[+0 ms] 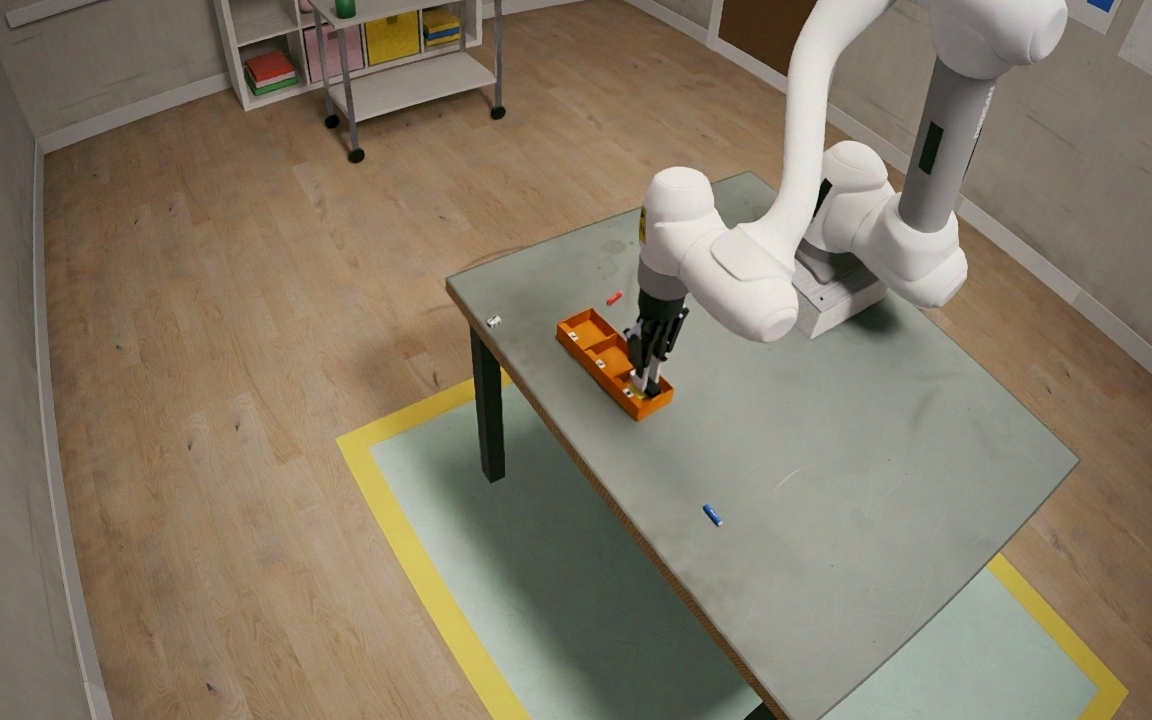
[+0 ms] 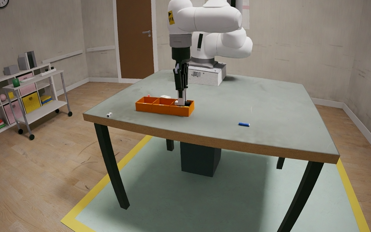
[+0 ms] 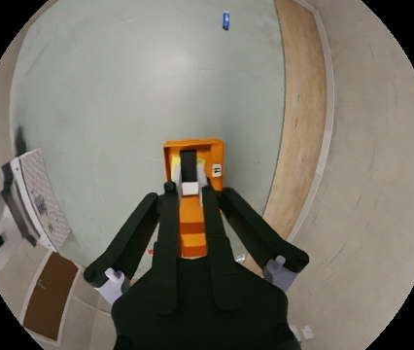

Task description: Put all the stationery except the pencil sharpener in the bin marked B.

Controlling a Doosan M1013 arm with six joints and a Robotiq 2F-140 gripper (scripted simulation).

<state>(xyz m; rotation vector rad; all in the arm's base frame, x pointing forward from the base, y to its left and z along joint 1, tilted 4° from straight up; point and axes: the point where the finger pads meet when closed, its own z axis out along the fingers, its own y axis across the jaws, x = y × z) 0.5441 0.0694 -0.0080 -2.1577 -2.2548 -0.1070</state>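
Now: the black piece 1 cm to the right of my hand and 3 cm below it. Round my hand: orange bin (1 cm ahead, 8 cm to the right, 5 cm below); yellow sticky pad (6 cm below); flat white piece (13 cm behind, 14 cm to the right, 6 cm below).
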